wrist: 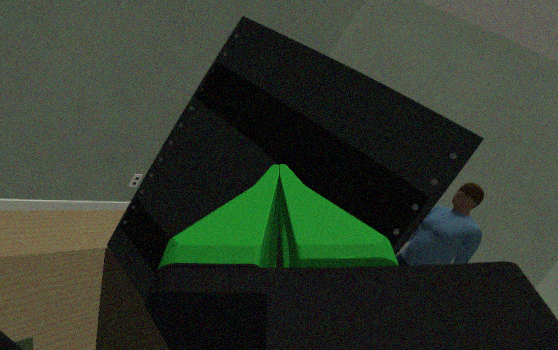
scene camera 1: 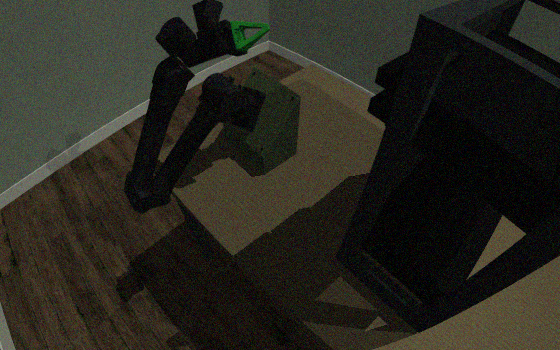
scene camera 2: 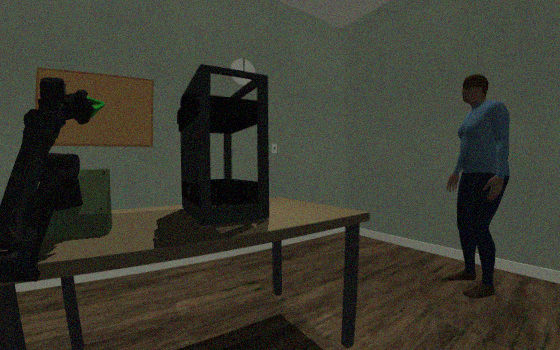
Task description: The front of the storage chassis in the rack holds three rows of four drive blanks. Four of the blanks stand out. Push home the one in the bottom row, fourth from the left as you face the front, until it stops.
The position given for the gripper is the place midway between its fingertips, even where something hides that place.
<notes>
In view: the gripper point(scene camera 1: 269, 26) and a rack point(scene camera 1: 464, 109).
The rack shows as well in the wrist view point(wrist: 267, 99) and in scene camera 2 point(scene camera 2: 200, 114). The gripper shows as well in the wrist view point(wrist: 279, 176) and in scene camera 2 point(scene camera 2: 103, 103).
</notes>
